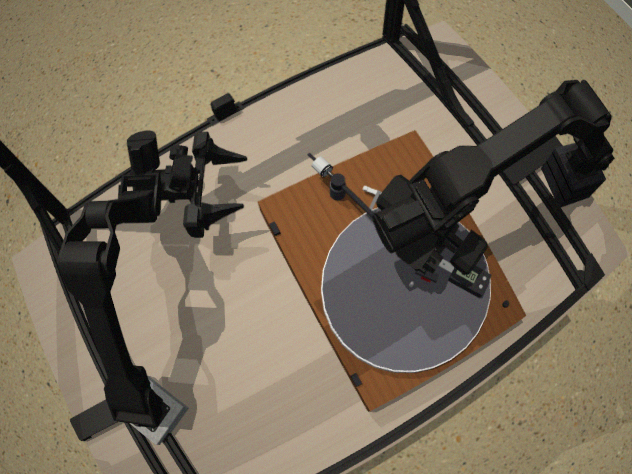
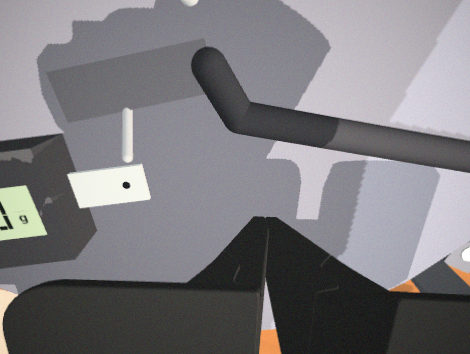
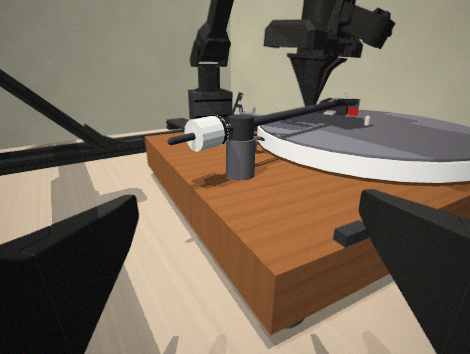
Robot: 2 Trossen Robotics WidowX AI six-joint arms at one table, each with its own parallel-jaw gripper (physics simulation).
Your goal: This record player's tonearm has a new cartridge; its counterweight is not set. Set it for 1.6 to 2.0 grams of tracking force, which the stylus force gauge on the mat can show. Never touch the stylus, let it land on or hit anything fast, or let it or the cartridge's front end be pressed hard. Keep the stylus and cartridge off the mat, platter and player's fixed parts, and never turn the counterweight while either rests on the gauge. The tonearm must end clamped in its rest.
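Places are measured from the left arm's base along level axes (x back, y down, z right), in metres.
Pixels of known places: left gripper, between the fingertips: (image 2: 263,228); right gripper, between the fingertips: (image 1: 245,181) (image 3: 249,203); left arm's base, origin of its link: (image 1: 581,163) (image 3: 209,90); right arm's base, origin of its link: (image 1: 148,409).
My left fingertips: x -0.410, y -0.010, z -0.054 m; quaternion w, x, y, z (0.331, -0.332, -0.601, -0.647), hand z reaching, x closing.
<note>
Ahead of a thing's pixels: the offset from my left fingertips to its top centre. "pt": to the spot under its first point. Level surfaces: height alone.
The tonearm {pt dy -0.011, dx -0.088, dz +0.094 m} (image 1: 359,200) (image 2: 400,141) (image 3: 295,113) is out of its white rest (image 1: 371,191), its grey headshell {dy -0.012, dx -0.020, dz -0.060 m} (image 2: 135,82) over the mat {dy +0.018 m} (image 1: 367,316) beside the force gauge {dy -0.003, dx +0.047, dz -0.078 m} (image 1: 467,278) (image 2: 40,200). The red cartridge {pt dy -0.007, dx -0.024, dz -0.066 m} (image 1: 426,278) (image 3: 353,111) is near the gauge's white pan {dy +0.011, dx +0.026, dz -0.055 m} (image 2: 107,187); its stylus cannot be made out. The display shows zeros, its first digit partly hidden. The white counterweight {dy -0.017, dx -0.127, dz +0.176 m} (image 1: 321,166) (image 3: 205,134) is on the rear stub. My left gripper (image 2: 263,228) (image 3: 309,108) is shut and empty beside the tonearm tube; contact cannot be told. My right gripper (image 1: 244,182) (image 3: 249,203) is open and empty, left of the player.
The wooden plinth {pt dy +0.044, dx -0.182, dz +0.091 m} (image 1: 306,229) (image 3: 300,200) carries the dark pivot post {pt dy -0.007, dx -0.117, dz +0.130 m} (image 1: 336,187) (image 3: 240,157). The spindle {pt dy +0.006, dx -0.048, dz -0.065 m} (image 1: 411,284) (image 3: 367,120) stands up from the mat. A small dark block {pt dy +0.036, dx -0.233, dz +0.106 m} (image 1: 275,228) (image 3: 349,234) is at the plinth's left edge. Black rails frame the table.
</note>
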